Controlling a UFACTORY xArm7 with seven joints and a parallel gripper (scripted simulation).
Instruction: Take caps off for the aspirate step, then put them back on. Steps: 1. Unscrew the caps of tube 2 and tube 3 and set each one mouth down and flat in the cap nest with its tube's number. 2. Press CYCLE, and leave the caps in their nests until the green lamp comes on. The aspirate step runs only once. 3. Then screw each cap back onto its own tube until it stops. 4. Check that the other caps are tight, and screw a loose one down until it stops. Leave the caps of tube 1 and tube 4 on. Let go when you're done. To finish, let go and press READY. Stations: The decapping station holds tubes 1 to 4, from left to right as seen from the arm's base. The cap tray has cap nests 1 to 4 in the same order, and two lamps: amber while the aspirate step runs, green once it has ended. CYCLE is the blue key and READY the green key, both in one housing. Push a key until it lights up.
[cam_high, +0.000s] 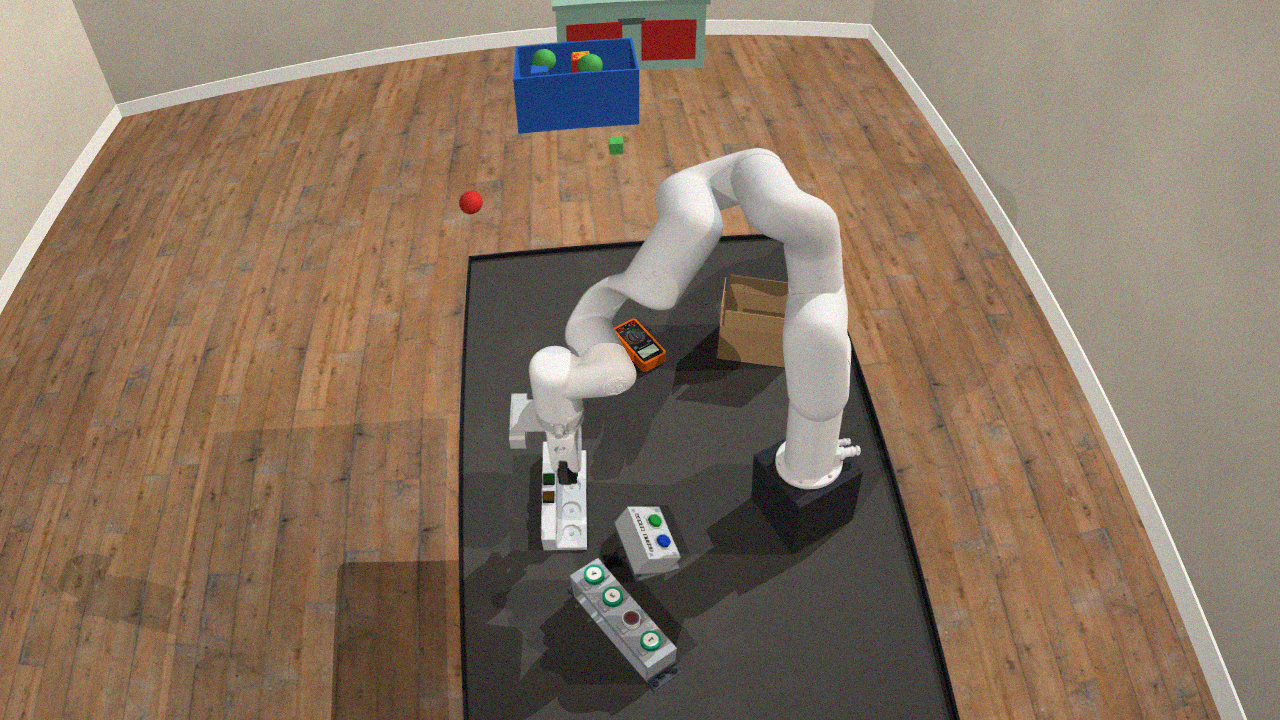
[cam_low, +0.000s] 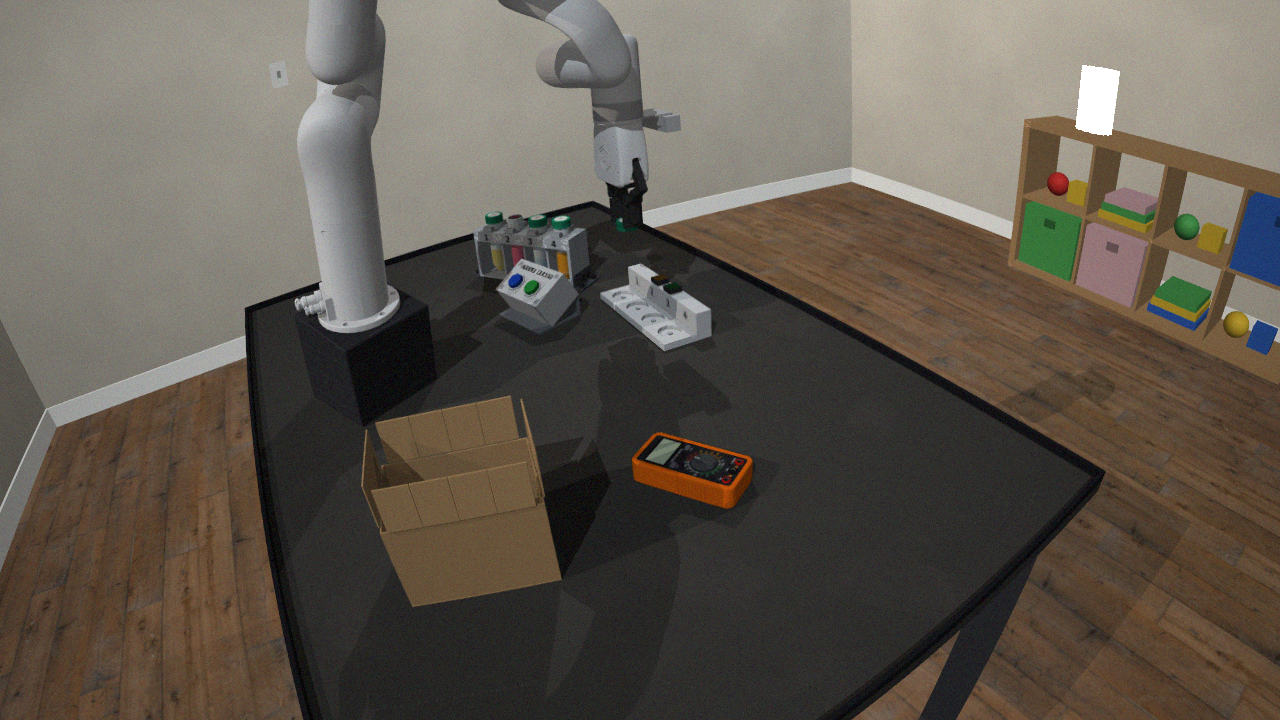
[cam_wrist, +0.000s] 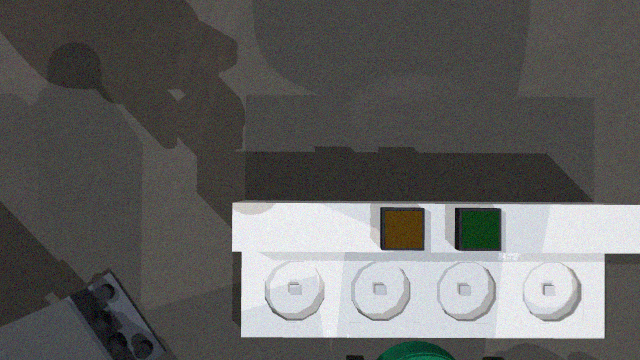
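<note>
My gripper is now 30 mm past the cap, 190 mm to the right of it and 60 mm above it. The rest, counted from my hand: blue key 160 mm behind, 110 mm to the left, 110 mm below; green key 150 mm behind, 70 mm to the left, 110 mm below; key housing 130 mm behind, 90 mm to the left, 120 mm below.
</note>
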